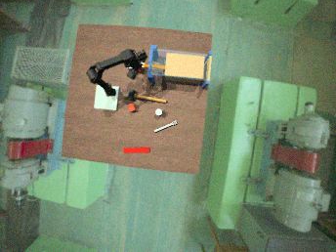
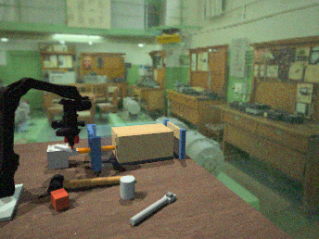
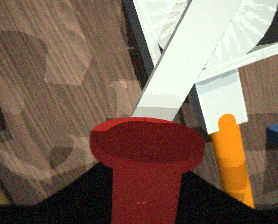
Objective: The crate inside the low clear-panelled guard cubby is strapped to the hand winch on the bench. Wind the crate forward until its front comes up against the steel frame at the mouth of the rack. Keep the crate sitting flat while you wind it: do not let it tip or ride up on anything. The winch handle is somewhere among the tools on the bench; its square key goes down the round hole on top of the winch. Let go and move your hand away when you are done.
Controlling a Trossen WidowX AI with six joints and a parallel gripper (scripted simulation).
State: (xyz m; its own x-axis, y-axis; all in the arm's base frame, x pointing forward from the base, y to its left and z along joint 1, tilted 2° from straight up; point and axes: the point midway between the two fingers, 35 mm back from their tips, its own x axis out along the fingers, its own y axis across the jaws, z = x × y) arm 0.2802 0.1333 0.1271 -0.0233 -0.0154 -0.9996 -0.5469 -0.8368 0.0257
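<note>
My gripper tip is 20 mm past the winch handle, 30 mm to the right of it and 10 mm above it. Also, from my gripper tip: red knob: 20 mm above; then winch: 70 mm behind, 80 mm to the left, 80 mm below; then blue steel frame: 100 mm ahead, 60 mm to the left, 10 mm below.
</note>
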